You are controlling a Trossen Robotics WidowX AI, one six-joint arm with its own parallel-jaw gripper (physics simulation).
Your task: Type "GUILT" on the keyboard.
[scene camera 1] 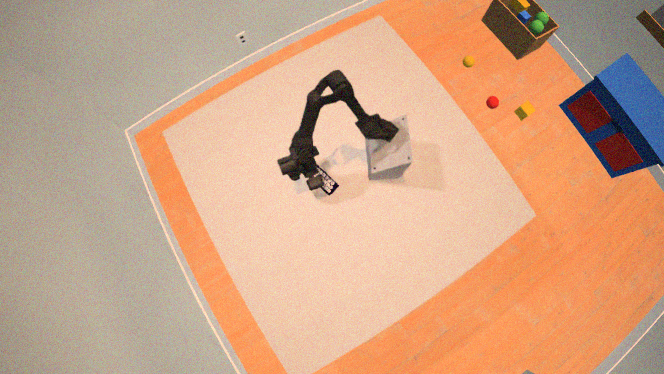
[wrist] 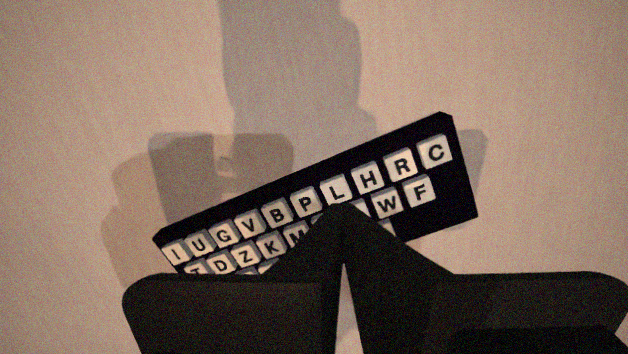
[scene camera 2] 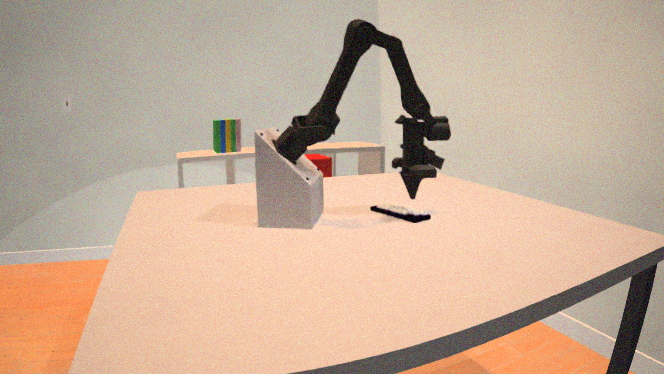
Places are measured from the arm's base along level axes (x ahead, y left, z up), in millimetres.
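Where they show: gripper, fingertip midpoint: (scene camera 1: 310,172) (wrist: 341,213) (scene camera 2: 412,199); arm's base, link origin: (scene camera 1: 389,131) (scene camera 2: 283,152).
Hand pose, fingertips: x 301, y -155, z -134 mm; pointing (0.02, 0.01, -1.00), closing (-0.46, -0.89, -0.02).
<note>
Each offset is from my fingertips to the top centre of the thing. Level surfaces: height alone.
A small black keyboard {18 mm back, 29 mm left, 28 mm down} (scene camera 1: 331,188) (scene camera 2: 422,218) (wrist: 450,200) with white letter keys lies on the table, slanted in the wrist view. In the wrist view, the top row shows the I key {4 mm ahead, 105 mm left, 28 mm down} (wrist: 175,254), U key {3 mm ahead, 88 mm left, 28 mm down} (wrist: 199,244), G key {2 mm ahead, 71 mm left, 28 mm down} (wrist: 224,235) and L key {3 mm back, 3 mm left, 29 mm down} (wrist: 336,190). The T key {14 mm back, 102 mm left, 28 mm down} (wrist: 196,270) is below, partly cut off by the gripper. My gripper (scene camera 2: 412,196) (wrist: 341,213) is shut and empty, its tips pointing down, a small gap above the keyboard. In the wrist view the tips overlap the lower edge of the L key, and the fingers hide part of the lower rows.
The grey arm base (scene camera 1: 392,157) (scene camera 2: 285,200) stands on the table {46 mm down} (scene camera 1: 350,280) (scene camera 2: 300,290) beside the keyboard. Behind the table is a low shelf (scene camera 2: 205,155) with colored books (scene camera 2: 227,135). A red ball (scene camera 1: 492,102) and a box (scene camera 1: 512,37) are on the floor.
</note>
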